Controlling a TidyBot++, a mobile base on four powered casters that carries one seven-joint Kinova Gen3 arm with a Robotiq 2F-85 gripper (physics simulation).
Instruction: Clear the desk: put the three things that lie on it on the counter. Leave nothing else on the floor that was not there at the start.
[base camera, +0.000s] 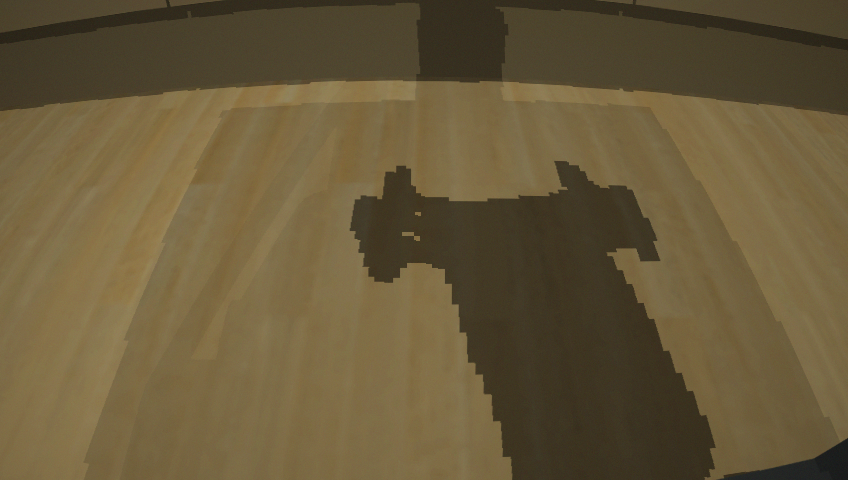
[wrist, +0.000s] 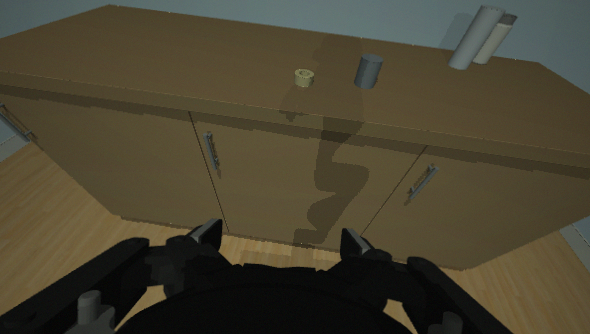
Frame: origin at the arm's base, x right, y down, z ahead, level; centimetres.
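Seen in the pictures: gripper, fingertip midpoint: (wrist: 281, 236).
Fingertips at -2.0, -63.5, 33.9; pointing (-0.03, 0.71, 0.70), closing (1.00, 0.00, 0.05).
Offsets run from my fingertips to a thing's middle, as dx, dy, dz. "*": to the spot under its first point. Level surfaces: height alone.
In the wrist view a long wooden counter {dy +12.1} (wrist: 200, 55) with doors stands ahead, below the level of the camera. On its top stand a small pale yellow ring {-0.1, +10.9, +48.4} (wrist: 304, 80) near the middle and a short dark grey cylinder {+16.6, +8.6, +51.8} (wrist: 368, 73) to the right of it. Farther right, near the back edge, stand a tall light grey cylinder {+53.0, +3.6, +75.2} (wrist: 476, 39) and a whitish cylinder with a dark top {+63.5, +4.7, +82.5} (wrist: 494, 44), partly hidden behind it. My gripper (wrist: 281, 236) is open and empty, and in the picture its fingertips lie over the lower front of the counter, apart from the things on top. The desk cannot be made out.
The counter's front has bar handles (wrist: 212, 151) {* +35.8, +28.1, +32.5} (wrist: 423, 182). A blue-grey wall (wrist: 250, 15) stands behind it. In the base view a low brown front {* -21.6, +98.1, +42.9} (base camera: 238, 53) crosses the top, and the arm's dark shadow falls on the wooden floor {dy +103.1} (base camera: 285, 386).
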